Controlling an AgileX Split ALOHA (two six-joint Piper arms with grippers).
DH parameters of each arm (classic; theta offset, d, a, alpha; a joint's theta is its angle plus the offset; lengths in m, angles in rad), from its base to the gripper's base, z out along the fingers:
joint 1: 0 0.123 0 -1.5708
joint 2: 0.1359 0 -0.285 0
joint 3: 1.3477 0 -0.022 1.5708
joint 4: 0 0.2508 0 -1.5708
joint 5: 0 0 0.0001 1.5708
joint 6: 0 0.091 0 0
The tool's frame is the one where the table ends.
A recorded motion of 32 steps. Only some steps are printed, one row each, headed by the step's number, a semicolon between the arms.
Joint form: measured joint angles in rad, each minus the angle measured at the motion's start. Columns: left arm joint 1, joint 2, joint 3, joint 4, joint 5, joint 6; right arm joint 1, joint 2, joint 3, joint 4, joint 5, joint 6.
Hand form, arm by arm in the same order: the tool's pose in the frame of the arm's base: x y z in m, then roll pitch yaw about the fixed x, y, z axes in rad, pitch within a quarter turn. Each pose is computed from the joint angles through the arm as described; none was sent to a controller.
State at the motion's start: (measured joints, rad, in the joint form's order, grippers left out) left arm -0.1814 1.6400 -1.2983 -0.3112 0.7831 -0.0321; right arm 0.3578 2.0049 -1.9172 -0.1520 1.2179 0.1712
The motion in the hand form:
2: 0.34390 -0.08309 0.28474 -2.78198 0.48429 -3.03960; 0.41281 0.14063 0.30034 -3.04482 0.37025 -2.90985
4: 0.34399 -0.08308 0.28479 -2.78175 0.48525 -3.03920; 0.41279 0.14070 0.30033 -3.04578 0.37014 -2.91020
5: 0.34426 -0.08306 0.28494 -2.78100 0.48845 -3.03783; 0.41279 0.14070 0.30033 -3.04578 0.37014 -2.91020
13: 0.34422 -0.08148 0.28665 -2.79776 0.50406 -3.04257; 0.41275 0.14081 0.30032 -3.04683 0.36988 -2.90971
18: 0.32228 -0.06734 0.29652 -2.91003 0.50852 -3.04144; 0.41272 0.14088 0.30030 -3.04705 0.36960 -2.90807
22: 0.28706 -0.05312 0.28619 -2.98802 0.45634 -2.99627; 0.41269 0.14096 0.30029 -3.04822 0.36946 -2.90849
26: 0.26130 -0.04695 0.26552 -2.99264 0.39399 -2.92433; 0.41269 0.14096 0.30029 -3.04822 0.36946 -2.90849
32: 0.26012 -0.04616 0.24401 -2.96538 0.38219 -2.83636; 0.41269 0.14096 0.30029 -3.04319 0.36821 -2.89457
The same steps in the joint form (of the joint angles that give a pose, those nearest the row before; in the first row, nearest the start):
2: 0.0000 0.0000 0.0000 0.0000 0.0000 0.0000; 0.0000 0.0000 0.0001 0.0010 0.0000 0.0000
4: 0.0000 0.0000 0.0000 0.0000 -0.0010 0.0000; 0.0000 0.0000 0.0000 0.0019 0.0000 0.0000
5: 0.0000 0.0000 0.0000 0.0000 -0.0044 0.0000; 0.0000 0.0000 0.0000 0.0019 0.0000 0.0000
13: 0.0000 -0.0051 0.0000 0.0229 -0.0123 -0.0081; 0.0000 0.0000 0.0000 0.0033 0.0000 -0.0009
18: 0.0000 -0.0915 0.0529 0.1884 0.0275 -0.1292; 0.0000 0.0000 0.0000 0.0041 0.0000 -0.0028
22: 0.0000 -0.1994 0.1961 0.3043 0.0568 -0.2555; 0.0000 0.0000 0.0000 0.0052 0.0000 -0.0028
26: 0.0000 -0.2623 0.3313 0.3256 0.0445 -0.3443; 0.0000 0.0000 0.0000 0.0052 0.0000 -0.0028
32: 0.0000 -0.2445 0.4034 0.3361 -0.0442 -0.4352; 0.0000 0.0000 0.0000 0.0052 0.0000 -0.0158

